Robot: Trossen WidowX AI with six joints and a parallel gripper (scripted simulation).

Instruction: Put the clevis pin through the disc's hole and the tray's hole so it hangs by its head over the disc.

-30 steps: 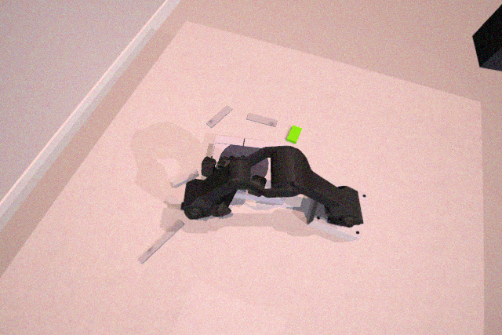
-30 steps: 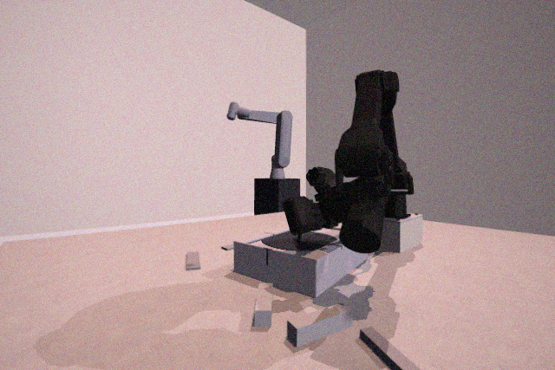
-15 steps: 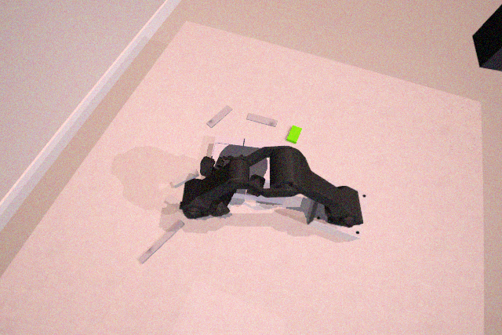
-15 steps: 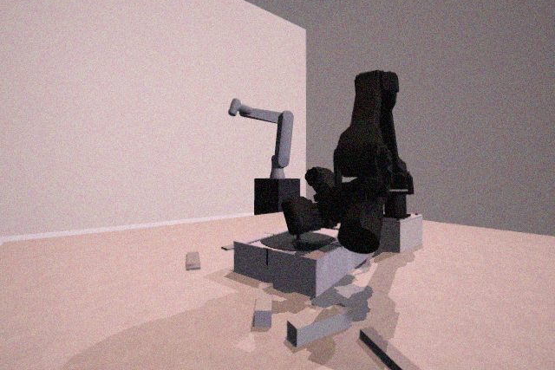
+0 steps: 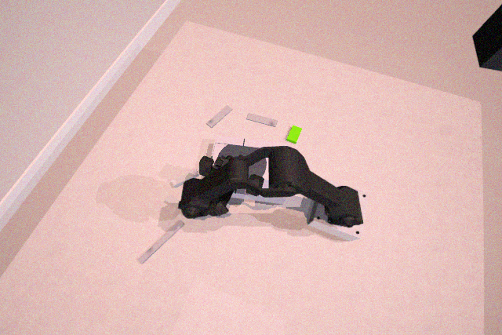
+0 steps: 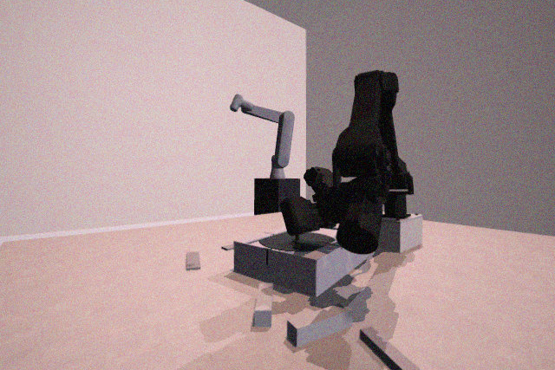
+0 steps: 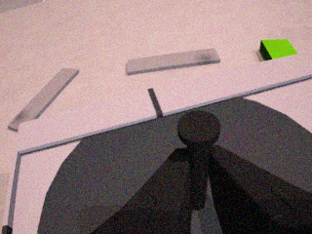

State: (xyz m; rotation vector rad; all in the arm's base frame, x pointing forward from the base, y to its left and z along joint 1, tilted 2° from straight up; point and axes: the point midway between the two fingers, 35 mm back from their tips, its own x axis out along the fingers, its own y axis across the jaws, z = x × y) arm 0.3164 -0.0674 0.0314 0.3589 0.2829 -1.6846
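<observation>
Now: gripper tip 10 mm above the steel pin. The rest, counted from my gripper tip: green block (150 mm behind, 170 mm to the right, 80 mm below); rimmed tray (20 mm behind, 10 mm to the left, 40 mm below); dark disc (30 mm below).
</observation>
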